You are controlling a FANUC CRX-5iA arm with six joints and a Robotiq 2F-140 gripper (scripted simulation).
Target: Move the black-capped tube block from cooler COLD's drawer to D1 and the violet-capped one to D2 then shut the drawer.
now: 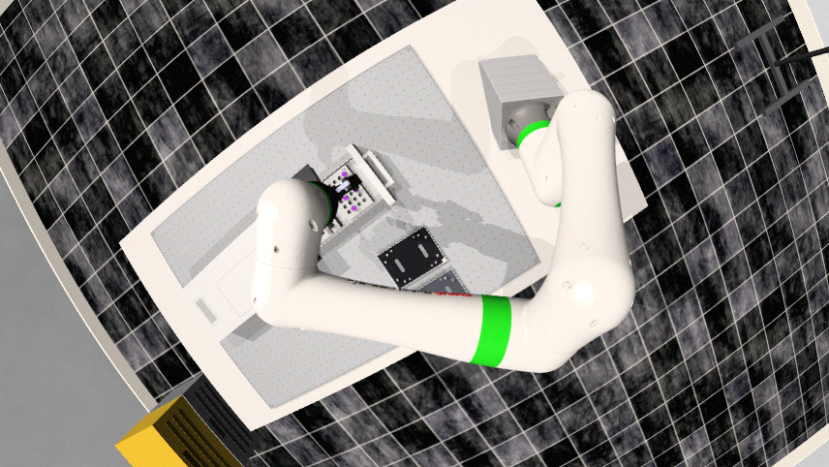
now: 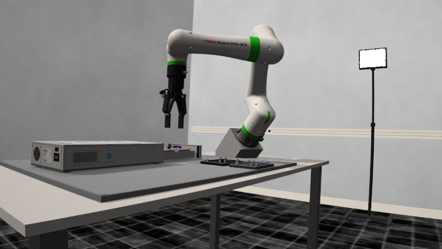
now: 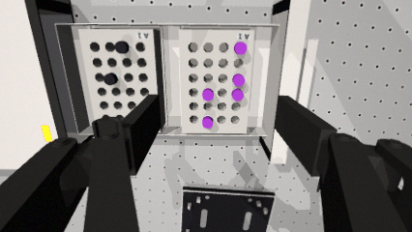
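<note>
The violet-capped cooling block is 14 cm below my hand. Also, from my hand: slot D1 (8 cm behind, 24 cm to the left, 17 cm below); cooler drawer (3 cm ahead, 1 cm to the left, 13 cm below); COLD cooler (21 cm ahead, 5 cm to the left, 13 cm below).
</note>
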